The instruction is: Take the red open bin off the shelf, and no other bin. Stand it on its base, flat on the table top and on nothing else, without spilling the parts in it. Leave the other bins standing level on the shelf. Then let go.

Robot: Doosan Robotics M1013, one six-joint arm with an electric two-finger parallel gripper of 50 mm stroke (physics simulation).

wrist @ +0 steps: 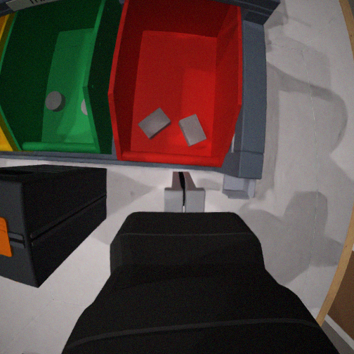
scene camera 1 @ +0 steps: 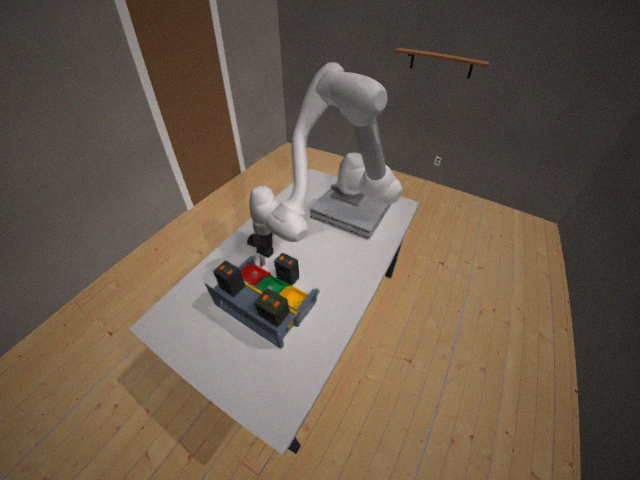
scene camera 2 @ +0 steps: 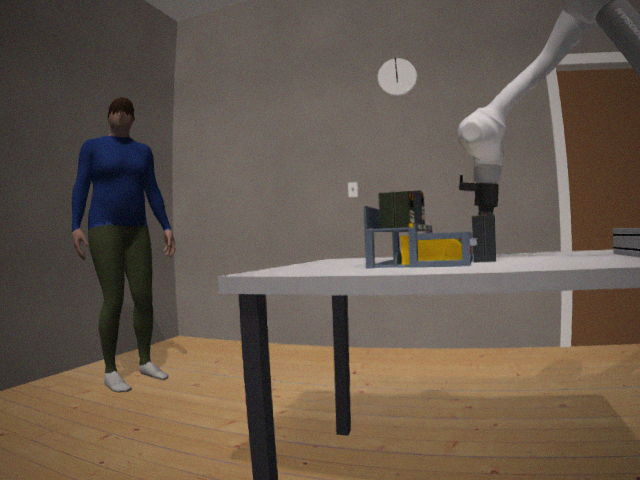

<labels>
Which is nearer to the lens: the red open bin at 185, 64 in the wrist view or the green bin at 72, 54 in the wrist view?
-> The red open bin.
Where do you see a yellow bin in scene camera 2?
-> At 439, 249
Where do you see a dark green case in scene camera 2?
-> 402, 201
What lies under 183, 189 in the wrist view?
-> My gripper.
</labels>
